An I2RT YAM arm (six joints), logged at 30 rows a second.
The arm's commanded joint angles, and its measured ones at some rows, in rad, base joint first. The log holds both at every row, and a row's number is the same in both.
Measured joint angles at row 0:
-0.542 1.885 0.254 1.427 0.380 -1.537
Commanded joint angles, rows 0 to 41:
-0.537 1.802 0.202 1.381 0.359 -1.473
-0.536 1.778 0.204 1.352 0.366 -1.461
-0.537 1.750 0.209 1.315 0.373 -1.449
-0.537 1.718 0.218 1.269 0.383 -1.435
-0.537 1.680 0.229 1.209 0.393 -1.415
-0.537 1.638 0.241 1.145 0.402 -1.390
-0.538 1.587 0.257 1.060 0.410 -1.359
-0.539 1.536 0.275 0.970 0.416 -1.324
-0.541 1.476 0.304 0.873 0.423 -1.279
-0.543 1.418 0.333 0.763 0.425 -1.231
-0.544 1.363 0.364 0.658 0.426 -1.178
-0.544 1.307 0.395 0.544 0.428 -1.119
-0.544 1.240 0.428 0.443 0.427 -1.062
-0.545 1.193 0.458 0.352 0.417 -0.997
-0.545 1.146 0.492 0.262 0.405 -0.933
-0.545 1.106 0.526 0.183 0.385 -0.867
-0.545 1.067 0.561 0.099 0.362 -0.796
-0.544 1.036 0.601 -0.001 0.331 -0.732
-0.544 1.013 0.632 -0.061 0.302 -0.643
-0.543 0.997 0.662 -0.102 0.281 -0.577
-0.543 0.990 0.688 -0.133 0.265 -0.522
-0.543 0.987 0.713 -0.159 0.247 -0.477
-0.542 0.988 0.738 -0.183 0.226 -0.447
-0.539 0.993 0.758 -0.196 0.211 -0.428
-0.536 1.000 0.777 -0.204 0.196 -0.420
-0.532 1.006 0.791 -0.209 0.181 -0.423
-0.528 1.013 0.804 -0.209 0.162 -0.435
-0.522 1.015 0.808 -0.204 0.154 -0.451
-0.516 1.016 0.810 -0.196 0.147 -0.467
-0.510 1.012 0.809 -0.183 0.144 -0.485
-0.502 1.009 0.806 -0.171 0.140 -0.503
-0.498 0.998 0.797 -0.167 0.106 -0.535
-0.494 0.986 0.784 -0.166 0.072 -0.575
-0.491 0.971 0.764 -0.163 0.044 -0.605
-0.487 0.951 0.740 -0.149 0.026 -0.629
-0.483 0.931 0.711 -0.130 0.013 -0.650
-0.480 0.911 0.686 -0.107 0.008 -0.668
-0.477 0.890 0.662 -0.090 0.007 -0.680
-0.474 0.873 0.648 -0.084 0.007 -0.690
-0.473 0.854 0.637 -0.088 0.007 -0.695
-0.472 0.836 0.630 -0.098 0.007 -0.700
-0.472 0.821 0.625 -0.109 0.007 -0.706
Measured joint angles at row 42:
-0.480 0.883 0.644 -0.147 0.046 -0.650
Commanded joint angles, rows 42 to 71:
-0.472 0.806 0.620 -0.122 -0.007 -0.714
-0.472 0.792 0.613 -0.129 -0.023 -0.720
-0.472 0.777 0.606 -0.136 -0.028 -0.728
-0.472 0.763 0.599 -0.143 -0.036 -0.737
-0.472 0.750 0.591 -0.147 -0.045 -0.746
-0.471 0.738 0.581 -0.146 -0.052 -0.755
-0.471 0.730 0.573 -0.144 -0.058 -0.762
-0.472 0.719 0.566 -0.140 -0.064 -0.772
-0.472 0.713 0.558 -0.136 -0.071 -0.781
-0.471 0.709 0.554 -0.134 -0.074 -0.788
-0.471 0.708 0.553 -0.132 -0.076 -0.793
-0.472 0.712 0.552 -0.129 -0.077 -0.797
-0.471 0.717 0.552 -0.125 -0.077 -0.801
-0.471 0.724 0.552 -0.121 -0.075 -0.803
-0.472 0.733 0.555 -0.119 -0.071 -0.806
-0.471 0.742 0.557 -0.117 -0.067 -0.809
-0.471 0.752 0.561 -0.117 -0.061 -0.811
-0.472 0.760 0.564 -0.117 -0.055 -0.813
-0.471 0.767 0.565 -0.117 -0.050 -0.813
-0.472 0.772 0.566 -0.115 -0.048 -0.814
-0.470 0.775 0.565 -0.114 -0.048 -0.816
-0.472 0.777 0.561 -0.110 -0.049 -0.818
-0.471 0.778 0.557 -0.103 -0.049 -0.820
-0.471 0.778 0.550 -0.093 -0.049 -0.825
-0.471 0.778 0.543 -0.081 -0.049 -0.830
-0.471 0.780 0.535 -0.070 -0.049 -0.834
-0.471 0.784 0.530 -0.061 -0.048 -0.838
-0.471 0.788 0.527 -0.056 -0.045 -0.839
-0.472 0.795 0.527 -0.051 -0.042 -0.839
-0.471 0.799 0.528 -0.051 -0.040 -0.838
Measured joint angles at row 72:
-0.476 0.785 0.534 -0.118 -0.047 -0.829
